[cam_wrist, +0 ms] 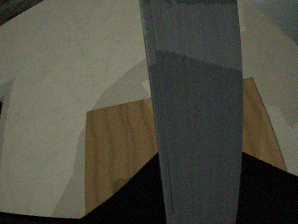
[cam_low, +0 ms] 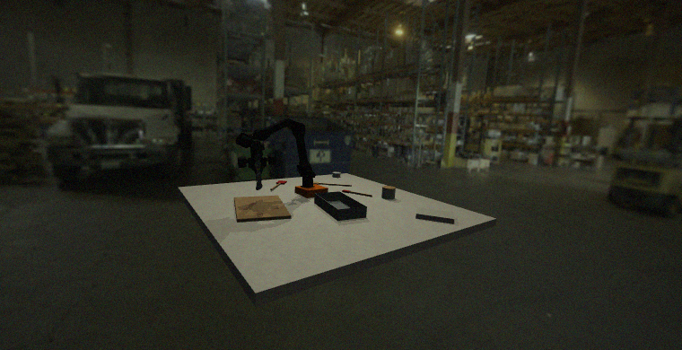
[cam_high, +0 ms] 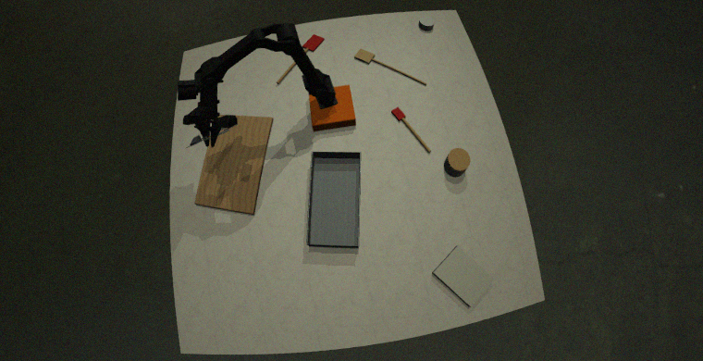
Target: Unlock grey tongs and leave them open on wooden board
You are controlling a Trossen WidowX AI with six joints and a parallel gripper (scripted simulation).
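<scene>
The wooden board is 10 mm behind my gripper tip, 20 mm to the left of it and 180 mm below it. Also, from my gripper tip: roasting tin: 250 mm ahead, 320 mm to the left, 160 mm below.
</scene>
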